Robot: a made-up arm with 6 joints.
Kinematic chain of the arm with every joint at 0, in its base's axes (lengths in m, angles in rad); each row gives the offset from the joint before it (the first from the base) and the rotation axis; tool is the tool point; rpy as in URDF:
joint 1: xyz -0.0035 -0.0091 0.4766 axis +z
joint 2: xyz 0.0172 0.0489 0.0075 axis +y
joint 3: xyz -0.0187 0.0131 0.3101 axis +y
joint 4: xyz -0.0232 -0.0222 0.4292 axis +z
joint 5: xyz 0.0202 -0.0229 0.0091 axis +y
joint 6: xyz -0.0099 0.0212 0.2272 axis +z
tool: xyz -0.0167 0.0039 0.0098 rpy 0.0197 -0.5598 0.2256
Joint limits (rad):
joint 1: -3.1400..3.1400
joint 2: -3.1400..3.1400
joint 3: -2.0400..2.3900
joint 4: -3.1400..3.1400
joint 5: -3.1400..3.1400
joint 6: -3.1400..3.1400
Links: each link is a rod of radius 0.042 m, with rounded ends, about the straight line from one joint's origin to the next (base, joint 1, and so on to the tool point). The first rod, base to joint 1, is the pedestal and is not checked.
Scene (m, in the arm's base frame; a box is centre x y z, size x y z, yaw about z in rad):
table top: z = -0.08
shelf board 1: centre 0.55 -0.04 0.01 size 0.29 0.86 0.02 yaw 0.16
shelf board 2: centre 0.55 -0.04 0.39 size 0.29 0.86 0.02 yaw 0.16
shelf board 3: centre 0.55 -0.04 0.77 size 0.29 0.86 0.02 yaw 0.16
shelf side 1: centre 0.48 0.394 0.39 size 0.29 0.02 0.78 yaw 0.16
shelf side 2: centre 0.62 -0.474 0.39 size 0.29 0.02 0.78 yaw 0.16
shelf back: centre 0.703 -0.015 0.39 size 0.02 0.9 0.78 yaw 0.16
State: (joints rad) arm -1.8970 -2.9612 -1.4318 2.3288 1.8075 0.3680
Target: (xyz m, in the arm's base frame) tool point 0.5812 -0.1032 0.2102
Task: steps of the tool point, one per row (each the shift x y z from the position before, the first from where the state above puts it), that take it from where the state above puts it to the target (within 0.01 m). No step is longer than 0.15 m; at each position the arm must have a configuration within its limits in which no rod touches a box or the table.
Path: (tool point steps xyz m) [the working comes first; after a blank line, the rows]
Joints at the target: -0.6330 -3.1400 -1.3680 2.0407 1.5330 0.3840
Straight joint move there: clear.

1: 0.1270 0.0154 -0.0046
2: 0.1226 0.0492 -0.0048
3: 0.1093 0.0813 -0.0050
4: 0.0875 0.1094 -0.0049
5: 0.0590 0.1313 -0.0047

